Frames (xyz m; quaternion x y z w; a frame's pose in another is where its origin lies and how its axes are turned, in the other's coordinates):
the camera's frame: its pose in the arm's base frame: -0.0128 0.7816 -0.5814 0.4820 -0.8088 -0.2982 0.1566
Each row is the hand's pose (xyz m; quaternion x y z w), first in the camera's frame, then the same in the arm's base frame.
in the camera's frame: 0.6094 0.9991 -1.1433 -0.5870 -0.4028 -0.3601 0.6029
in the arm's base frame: -0.3765 0.2277 0.9145 -0.3698 0.2021 0.9051 0.0558
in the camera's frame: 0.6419 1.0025 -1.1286 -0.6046 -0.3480 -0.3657 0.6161
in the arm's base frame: -0.4026 0.2054 0.9041 -0.3943 0.1963 0.8978 0.0026
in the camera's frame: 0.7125 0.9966 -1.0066 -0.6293 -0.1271 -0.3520 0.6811
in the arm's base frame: -0.4989 0.1821 0.8037 0.4766 -0.2135 -0.8285 0.2022
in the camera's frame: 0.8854 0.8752 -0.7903 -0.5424 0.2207 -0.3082 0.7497
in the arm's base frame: -0.6166 0.0594 0.5537 0.5915 -0.2615 -0.6042 0.4655
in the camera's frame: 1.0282 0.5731 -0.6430 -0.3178 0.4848 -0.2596 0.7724
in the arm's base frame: -0.5584 -0.1244 0.2436 0.6771 -0.3289 -0.2944 0.5888
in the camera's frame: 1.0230 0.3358 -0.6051 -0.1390 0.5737 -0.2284 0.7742
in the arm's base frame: -0.4135 -0.1921 0.0641 0.7072 -0.3848 -0.1025 0.5842
